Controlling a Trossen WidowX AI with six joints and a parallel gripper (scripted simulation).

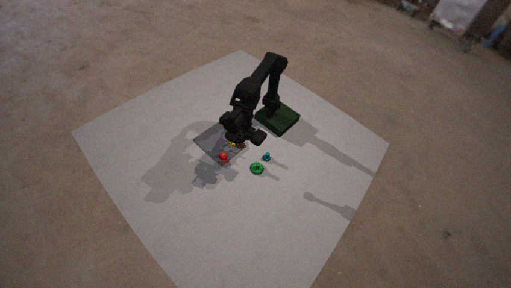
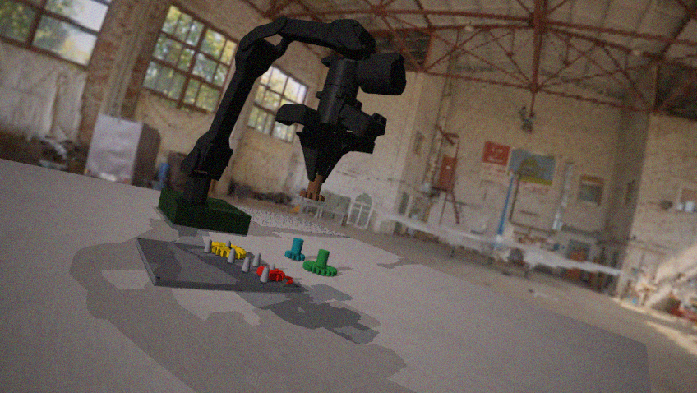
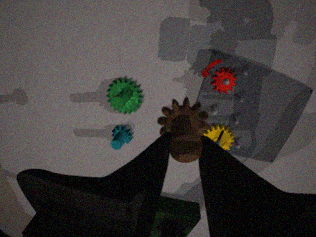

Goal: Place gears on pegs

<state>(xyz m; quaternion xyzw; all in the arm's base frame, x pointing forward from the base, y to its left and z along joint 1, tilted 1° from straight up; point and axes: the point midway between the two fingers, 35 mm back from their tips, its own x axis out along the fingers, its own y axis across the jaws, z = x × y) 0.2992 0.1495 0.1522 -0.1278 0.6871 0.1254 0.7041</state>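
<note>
The red gear is 4 cm ahead of my gripper tip, 6 cm to the right of it and 14 cm below it. Also, from my gripper tip: green gear 5 cm behind, 8 cm to the left, 14 cm below; then yellow gear 5 cm behind, 11 cm to the right, 14 cm below; then brown gear 1 cm below.
</note>
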